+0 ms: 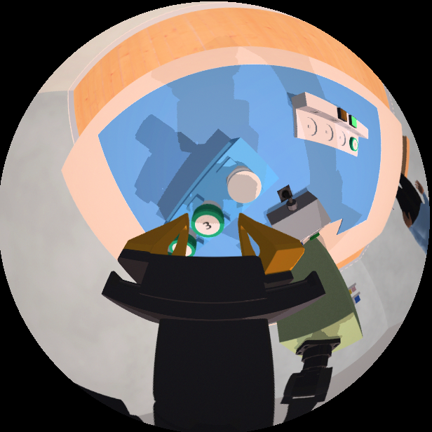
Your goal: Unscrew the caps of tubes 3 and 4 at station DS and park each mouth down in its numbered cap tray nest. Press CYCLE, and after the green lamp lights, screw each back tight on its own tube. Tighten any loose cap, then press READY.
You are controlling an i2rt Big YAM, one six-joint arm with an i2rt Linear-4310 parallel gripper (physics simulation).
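A green cap with a white top marked 3 [207, 225] sits on its tube in the blue station rack [262, 172]. Up and right of it, a wide pale round top [244, 186] shows no green cap. Another green cap [182, 246] is partly hidden behind the left finger; its number is unreadable. My gripper [213, 217] is partly open with nothing between its fingers; the fingertips appear on either side of cap 3's near part. At upper right, the white cap tray [327, 143] has a green-rimmed cap [353, 144] in its rightmost nest. A bright green square [353, 121] shows on its raised back.
A dark brown square [342, 114] is beside the green one. A grey box [300, 216] with a small black fixture [285, 193] stands right of the rack. A dark green block [320, 285] and black arm parts [310, 382] are at lower right. Pale edging [87, 170] surrounds the blue surface.
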